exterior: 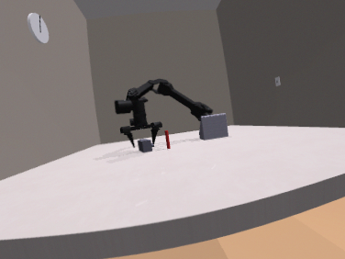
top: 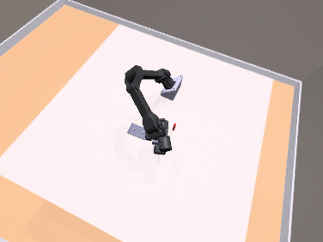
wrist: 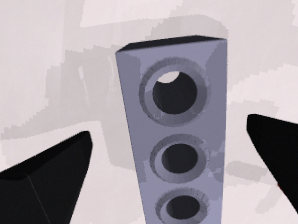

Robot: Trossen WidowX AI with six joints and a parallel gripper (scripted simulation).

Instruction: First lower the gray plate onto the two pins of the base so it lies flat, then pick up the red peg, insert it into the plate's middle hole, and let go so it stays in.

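Right now my gripper tip is 20 mm below the gray plate. Round my gripper tip: red peg 110 mm behind, 30 mm to the left, 20 mm above; gray base 150 mm to the right, 10 mm below, 10 mm ahead.
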